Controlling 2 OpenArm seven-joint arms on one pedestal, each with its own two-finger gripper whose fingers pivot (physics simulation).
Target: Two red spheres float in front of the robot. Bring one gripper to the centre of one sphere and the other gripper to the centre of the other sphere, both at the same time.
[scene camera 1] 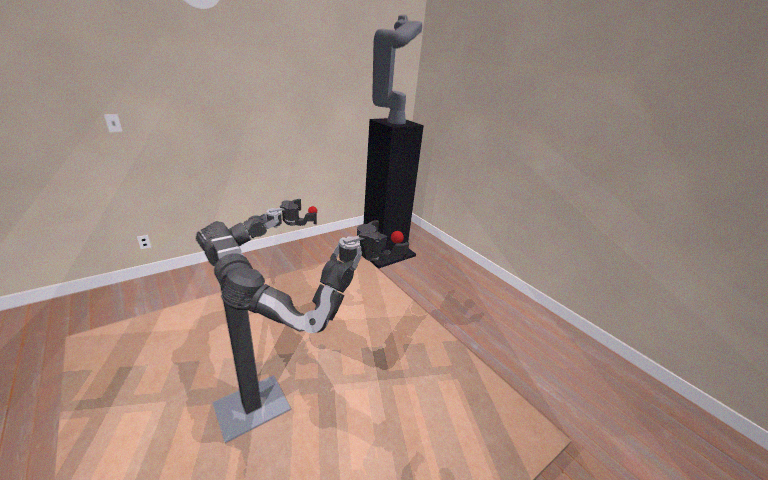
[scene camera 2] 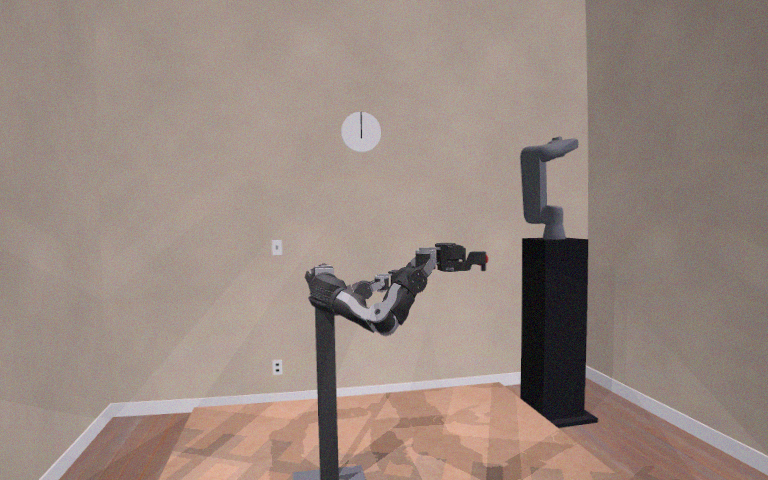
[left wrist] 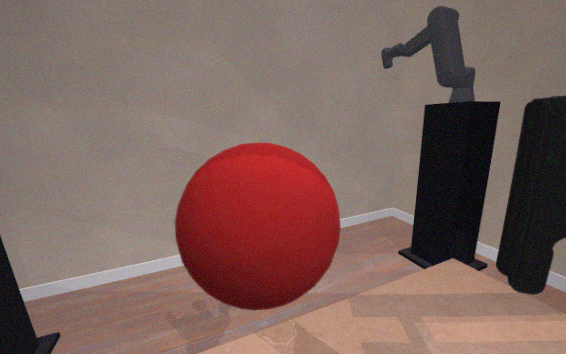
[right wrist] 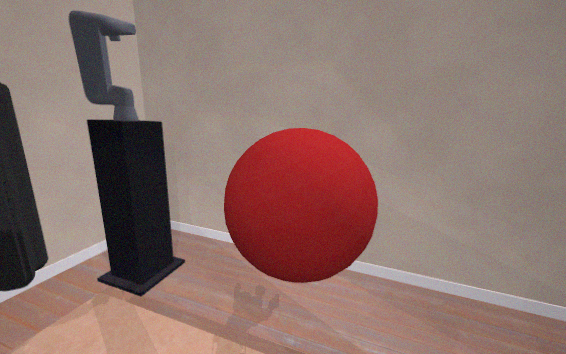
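The farther red sphere point(scene camera 1: 312, 210) is at the fingertips of my open, empty left gripper point(scene camera 1: 305, 209). In the left wrist view this sphere point(left wrist: 257, 226) is large, slightly left of and below the middle. The nearer red sphere point(scene camera 1: 397, 237) is at the fingertips of my open, empty right gripper point(scene camera 1: 389, 236) point(scene camera 2: 479, 260). In scene camera 2 a sliver of this sphere point(scene camera 2: 486, 258) shows past a finger. In the right wrist view it point(right wrist: 301, 205) is slightly right of and below the middle. In scene camera 2 my right arm hides the left gripper and the farther sphere. Exact centring is hard to tell.
A grey robot arm point(scene camera 1: 383, 67) point(scene camera 2: 532, 183) stands on a tall black pedestal point(scene camera 1: 394, 175) point(scene camera 2: 553, 316) behind the spheres. My arms' own pedestal point(scene camera 1: 242, 356) point(scene camera 2: 326, 390) stands on the tan mat point(scene camera 1: 481, 396). A second black stand point(left wrist: 12, 315) shows at the left edge of the left wrist view.
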